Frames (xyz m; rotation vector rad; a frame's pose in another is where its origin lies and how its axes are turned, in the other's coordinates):
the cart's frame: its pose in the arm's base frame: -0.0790 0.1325 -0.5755 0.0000 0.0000 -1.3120
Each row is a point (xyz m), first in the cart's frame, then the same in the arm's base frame.
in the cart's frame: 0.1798 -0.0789 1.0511
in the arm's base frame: -0.1093 -0.0615 0.4756
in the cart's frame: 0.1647 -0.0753 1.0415
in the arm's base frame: -0.1096 -0.0460 0.4660
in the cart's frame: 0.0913 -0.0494 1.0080
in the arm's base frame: -0.1034 0.0316 0.4325
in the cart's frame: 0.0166 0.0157 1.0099
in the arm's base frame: -0.0596 0.1205 0.4344
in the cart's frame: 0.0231 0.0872 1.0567
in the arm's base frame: 0.0112 0.1325 0.4812
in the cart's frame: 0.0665 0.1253 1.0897
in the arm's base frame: 0.0591 0.1003 0.5142
